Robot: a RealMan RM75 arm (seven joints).
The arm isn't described. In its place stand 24 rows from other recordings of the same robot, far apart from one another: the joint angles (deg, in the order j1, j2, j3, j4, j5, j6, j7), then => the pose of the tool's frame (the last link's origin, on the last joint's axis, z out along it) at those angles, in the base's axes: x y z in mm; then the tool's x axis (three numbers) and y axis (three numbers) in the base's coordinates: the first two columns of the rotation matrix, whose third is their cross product.
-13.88, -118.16, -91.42, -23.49, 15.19, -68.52, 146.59 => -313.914 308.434 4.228 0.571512 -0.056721 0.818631 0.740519 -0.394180 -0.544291
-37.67, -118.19, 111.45, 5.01, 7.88, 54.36, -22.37 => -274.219 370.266 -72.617 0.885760 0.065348 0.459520 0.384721 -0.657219 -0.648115
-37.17, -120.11, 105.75, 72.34, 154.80, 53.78, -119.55 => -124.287 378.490 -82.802 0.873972 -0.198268 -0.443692 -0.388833 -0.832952 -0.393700
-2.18, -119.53, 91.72, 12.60, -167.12, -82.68, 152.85 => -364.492 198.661 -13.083 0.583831 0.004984 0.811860 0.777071 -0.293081 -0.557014
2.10, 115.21, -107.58, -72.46, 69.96, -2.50, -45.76 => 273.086 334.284 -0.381 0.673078 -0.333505 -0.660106 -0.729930 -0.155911 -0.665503
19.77, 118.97, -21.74, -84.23, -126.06, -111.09, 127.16 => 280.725 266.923 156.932 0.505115 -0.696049 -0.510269 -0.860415 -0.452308 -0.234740
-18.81, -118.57, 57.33, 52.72, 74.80, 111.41, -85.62 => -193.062 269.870 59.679 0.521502 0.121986 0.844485 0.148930 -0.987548 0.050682
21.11, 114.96, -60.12, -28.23, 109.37, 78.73, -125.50 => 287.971 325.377 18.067 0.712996 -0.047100 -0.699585 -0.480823 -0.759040 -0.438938
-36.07, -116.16, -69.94, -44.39, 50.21, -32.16, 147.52 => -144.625 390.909 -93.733 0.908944 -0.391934 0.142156 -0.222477 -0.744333 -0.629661
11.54, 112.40, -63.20, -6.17, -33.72, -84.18, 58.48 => 387.443 245.619 56.550 0.235671 -0.056765 -0.970174 -0.943827 -0.251299 -0.214568
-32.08, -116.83, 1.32, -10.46, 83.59, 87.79, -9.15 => -270.215 337.457 4.210 0.596741 -0.341144 0.726306 0.661651 -0.302919 -0.685900
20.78, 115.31, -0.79, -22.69, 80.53, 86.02, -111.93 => 369.473 292.671 95.617 0.376679 -0.057910 -0.924532 -0.877757 -0.341295 -0.336244
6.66, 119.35, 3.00, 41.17, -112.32, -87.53, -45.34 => 229.071 170.222 -100.736 0.837876 0.339059 -0.427788 -0.341043 -0.286746 -0.895247
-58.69, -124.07, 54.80, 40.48, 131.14, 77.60, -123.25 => -91.962 403.944 -69.841 0.829063 0.541473 0.139505 0.549760 -0.834899 -0.026593
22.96, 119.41, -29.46, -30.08, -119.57, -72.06, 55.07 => 356.022 300.350 -8.659 0.889146 -0.294466 -0.350299 -0.443363 -0.743913 -0.500022
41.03, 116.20, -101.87, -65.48, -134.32, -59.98, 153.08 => 132.392 376.876 -78.210 0.860876 -0.505027 0.061977 -0.443337 -0.804280 -0.395708
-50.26, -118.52, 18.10, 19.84, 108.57, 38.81, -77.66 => -253.107 471.638 14.297 0.584697 0.370956 0.721472 0.810414 -0.307494 -0.498675
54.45, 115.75, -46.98, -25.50, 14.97, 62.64, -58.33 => 264.898 418.738 -19.341 0.701390 -0.676688 0.223932 -0.522747 -0.701923 -0.483776
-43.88, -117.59, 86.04, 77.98, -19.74, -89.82, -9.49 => -138.976 384.130 8.110 0.413791 0.907069 0.077474 0.694295 -0.259388 -0.671321
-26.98, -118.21, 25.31, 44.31, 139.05, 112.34, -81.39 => -298.769 258.149 29.921 0.801302 0.502568 0.324563 0.498222 -0.860907 0.103025
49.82, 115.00, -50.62, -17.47, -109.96, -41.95, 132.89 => 242.740 452.916 -26.358 0.140643 -0.759596 -0.635007 -0.989938 -0.097821 -0.102241
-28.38, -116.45, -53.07, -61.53, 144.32, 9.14, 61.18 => -125.429 366.197 -102.783 0.884229 -0.446534 -0.136920 -0.367673 -0.484715 -0.793642
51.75, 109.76, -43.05, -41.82, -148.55, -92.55, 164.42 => 214.467 409.487 57.232 0.078069 -0.990443 -0.113698 -0.978110 -0.054028 -0.200953
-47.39, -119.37, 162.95, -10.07, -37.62, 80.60, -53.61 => -208.414 379.334 -43.601 0.642096 0.153443 0.751111 0.495856 -0.830349 -0.254258
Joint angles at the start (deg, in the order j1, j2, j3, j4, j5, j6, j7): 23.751, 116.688, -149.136, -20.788, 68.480, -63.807, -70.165
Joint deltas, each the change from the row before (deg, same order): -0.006, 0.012, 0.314, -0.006, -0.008, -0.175, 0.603; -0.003, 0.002, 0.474, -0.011, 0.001, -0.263, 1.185; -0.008, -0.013, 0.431, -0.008, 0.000, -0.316, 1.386; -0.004, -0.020, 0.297, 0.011, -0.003, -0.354, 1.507; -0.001, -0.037, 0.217, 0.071, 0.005, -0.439, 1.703; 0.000, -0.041, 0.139, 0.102, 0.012, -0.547, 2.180; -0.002, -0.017, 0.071, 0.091, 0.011, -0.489, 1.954; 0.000, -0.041, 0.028, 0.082, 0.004, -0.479, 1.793; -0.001, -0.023, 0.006, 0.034, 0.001, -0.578, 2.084; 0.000, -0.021, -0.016, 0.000, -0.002, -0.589, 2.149; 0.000, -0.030, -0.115, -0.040, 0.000, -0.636, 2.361
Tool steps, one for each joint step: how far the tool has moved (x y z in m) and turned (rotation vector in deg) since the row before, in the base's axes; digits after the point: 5 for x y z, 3 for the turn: -0.00010, 0.00041, 0.00107, 0.292, 0.749, -0.081; -0.00009, 0.00067, 0.00175, 0.418, 1.394, -0.143; -0.00010, 0.00059, 0.00184, 0.401, 1.567, -0.098; -0.00019, 0.00040, 0.00163, 0.305, 1.619, -0.010; -0.00008, 0.00029, 0.00182, 0.289, 1.731, 0.053; -0.00018, 0.00015, 0.00191, 0.240, 2.161, 0.133; -0.00028, 0.00000, 0.00141, 0.153, 1.934, 0.157; -0.00027, -0.00001, 0.00142, 0.130, 1.740, 0.201; -0.00074, -0.00009, 0.00130, 0.113, 2.088, 0.307; -0.00094, -0.00012, 0.00118, 0.072, 2.173, 0.358; -0.00124, -0.00024, 0.00097, -0.029, 2.379, 0.463
